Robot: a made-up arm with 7 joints. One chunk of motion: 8 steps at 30 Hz.
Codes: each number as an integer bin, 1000 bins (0 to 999) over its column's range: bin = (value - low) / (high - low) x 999, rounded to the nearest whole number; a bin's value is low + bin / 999 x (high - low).
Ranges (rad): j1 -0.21..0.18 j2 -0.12..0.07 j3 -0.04..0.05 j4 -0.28..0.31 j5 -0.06..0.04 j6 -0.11..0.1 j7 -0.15..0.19
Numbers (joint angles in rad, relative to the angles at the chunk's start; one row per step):
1: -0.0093 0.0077 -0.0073 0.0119 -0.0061 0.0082 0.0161
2: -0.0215 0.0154 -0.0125 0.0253 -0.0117 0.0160 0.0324
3: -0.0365 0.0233 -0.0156 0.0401 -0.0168 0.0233 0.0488
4: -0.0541 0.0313 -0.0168 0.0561 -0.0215 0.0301 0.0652
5: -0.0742 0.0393 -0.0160 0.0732 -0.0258 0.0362 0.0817
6: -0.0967 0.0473 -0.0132 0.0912 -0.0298 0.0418 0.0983
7: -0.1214 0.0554 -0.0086 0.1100 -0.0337 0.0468 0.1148
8: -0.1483 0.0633 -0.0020 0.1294 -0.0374 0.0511 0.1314
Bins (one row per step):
1: 514 671 363 494 538 562 488
2: 483 712 305 517 483 599 536
3: 444 753 271 542 432 634 584
4: 399 796 258 569 385 666 632
5: 348 838 266 598 342 695 681
6: 290 880 297 629 302 722 730
7: 227 922 349 660 263 746 778
8: 158 964 422 693 226 766 827

